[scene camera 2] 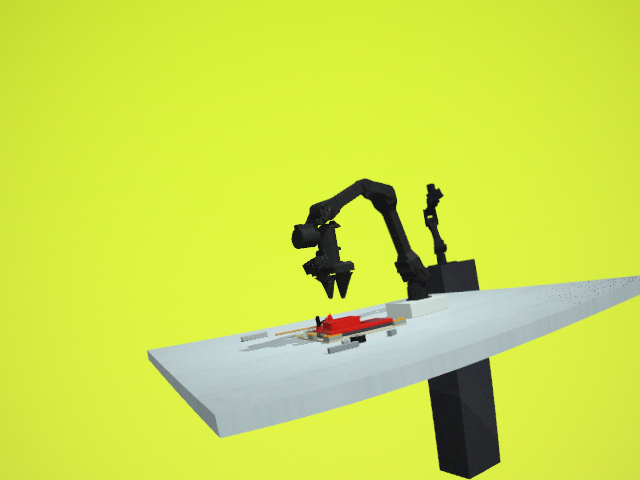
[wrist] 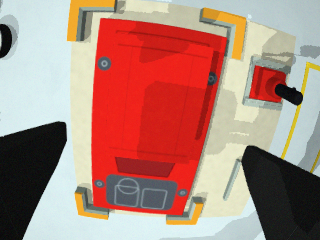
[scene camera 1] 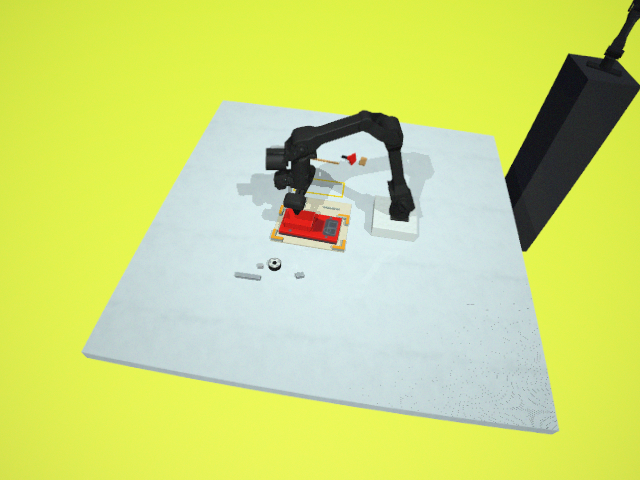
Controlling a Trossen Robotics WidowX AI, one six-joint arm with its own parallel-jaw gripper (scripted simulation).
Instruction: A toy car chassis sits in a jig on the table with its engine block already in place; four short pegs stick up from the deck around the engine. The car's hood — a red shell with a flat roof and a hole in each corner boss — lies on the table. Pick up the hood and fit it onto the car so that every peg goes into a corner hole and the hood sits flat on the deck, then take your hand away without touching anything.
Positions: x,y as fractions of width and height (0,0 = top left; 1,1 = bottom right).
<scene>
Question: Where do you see a red hood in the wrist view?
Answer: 0.49,0.37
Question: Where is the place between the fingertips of my gripper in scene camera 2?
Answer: At 0.53,0.62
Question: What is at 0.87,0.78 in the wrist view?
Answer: My gripper.
</scene>
